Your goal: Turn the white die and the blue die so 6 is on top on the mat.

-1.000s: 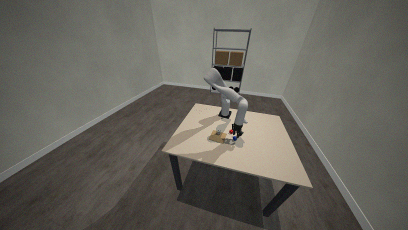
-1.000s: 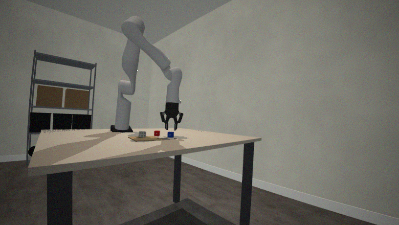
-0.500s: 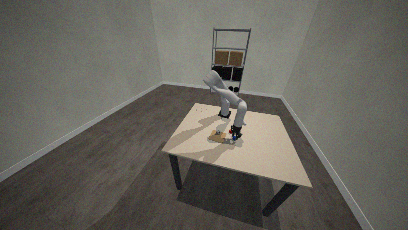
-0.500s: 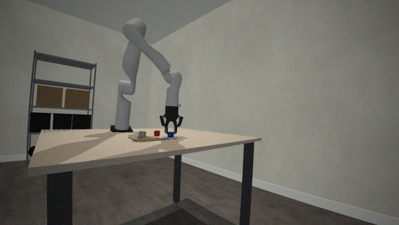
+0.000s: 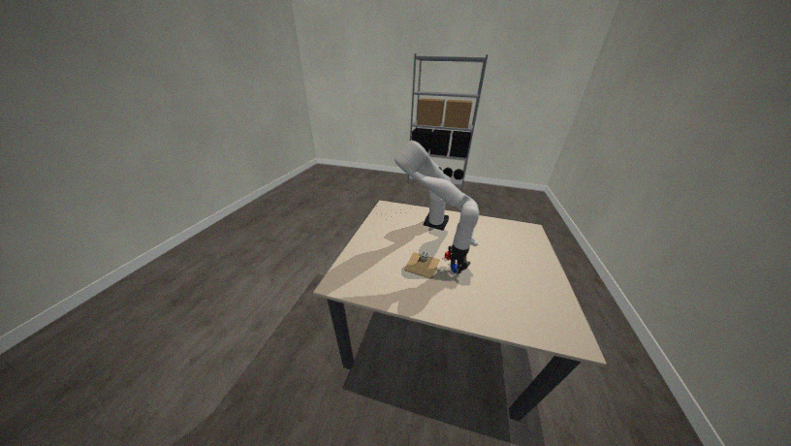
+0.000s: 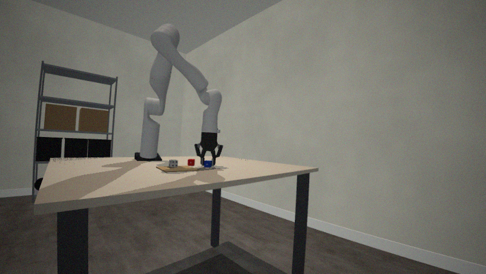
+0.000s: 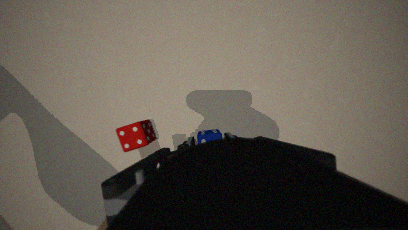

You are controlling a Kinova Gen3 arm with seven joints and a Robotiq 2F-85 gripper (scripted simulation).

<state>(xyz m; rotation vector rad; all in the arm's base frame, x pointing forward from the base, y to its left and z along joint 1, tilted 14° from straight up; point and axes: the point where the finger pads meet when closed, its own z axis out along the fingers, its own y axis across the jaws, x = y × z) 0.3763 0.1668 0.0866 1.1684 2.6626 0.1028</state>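
Now: hand 10 mm above the blue die. From my hand the other things lie so: tan mat 160 mm to the right, 20 mm below, 20 mm ahead; white die 160 mm to the right, 30 mm behind; red die 80 mm behind, 40 mm to the right, 10 mm below.
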